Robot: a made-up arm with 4 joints.
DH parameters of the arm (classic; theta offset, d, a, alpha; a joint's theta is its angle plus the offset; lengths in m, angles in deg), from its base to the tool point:
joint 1: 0 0.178 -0.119 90
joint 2: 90 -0.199 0.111 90
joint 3: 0 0.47 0.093 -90
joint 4: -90 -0.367 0.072 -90
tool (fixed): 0 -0.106 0 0
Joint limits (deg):
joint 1: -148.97..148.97
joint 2: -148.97..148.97
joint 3: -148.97..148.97
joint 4: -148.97..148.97
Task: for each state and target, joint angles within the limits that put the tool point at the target. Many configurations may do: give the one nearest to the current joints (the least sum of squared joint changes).
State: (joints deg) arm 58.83 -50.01 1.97 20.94
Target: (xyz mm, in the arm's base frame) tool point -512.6 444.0 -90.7
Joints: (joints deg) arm 82.56 -38.59 -1.38 6.10
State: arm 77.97 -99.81 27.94 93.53
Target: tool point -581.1 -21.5 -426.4
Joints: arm 93.87 -101.52 -5.40 98.04
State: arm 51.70 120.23 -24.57 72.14
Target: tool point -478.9 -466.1 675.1
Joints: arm 87.42 141.62 -58.50 49.16
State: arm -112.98 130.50 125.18 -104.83
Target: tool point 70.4 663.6 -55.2
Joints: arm -86.63 148.97 90.11 -122.40
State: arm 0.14 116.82 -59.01 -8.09
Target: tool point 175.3 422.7 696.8
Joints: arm -15.54 87.70 -42.53 -8.58
